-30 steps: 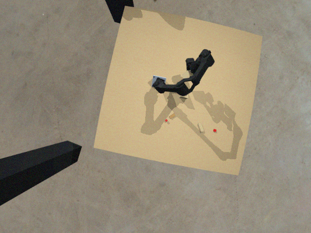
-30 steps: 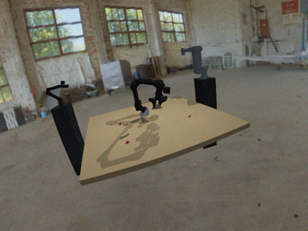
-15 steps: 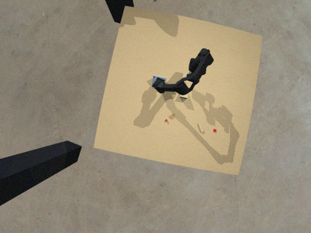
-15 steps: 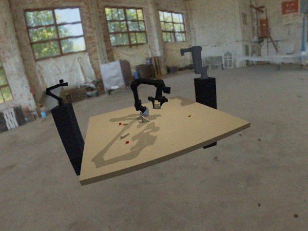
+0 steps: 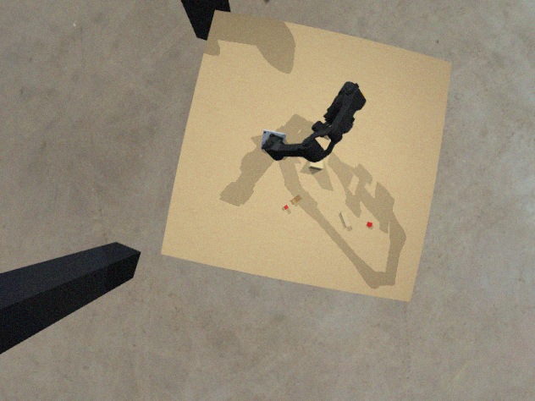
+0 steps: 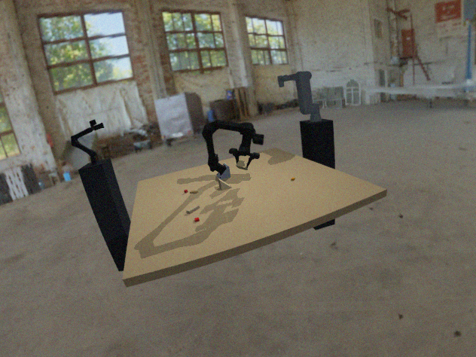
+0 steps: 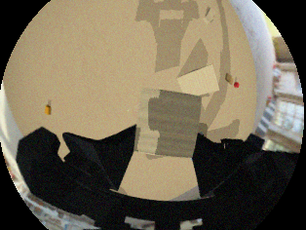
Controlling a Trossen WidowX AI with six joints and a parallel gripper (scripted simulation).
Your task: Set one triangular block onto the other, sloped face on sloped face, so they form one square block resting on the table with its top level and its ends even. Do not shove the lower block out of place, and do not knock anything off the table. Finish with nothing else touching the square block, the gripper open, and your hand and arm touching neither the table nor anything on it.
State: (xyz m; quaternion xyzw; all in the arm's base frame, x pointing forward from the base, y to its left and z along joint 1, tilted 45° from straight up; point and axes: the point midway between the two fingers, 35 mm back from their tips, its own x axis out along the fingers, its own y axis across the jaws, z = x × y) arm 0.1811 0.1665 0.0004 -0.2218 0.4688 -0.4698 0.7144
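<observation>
Right now my gripper tip is 10 mm to the right of the triangular block and 10 mm below it. From my gripper tip the other things lie so: tan block (330 mm to the right, 100 mm below); then orange piece (280 mm to the left, 140 mm ahead, 100 mm below); then red cube (380 mm to the right, 100 mm below, 40 mm behind).
</observation>
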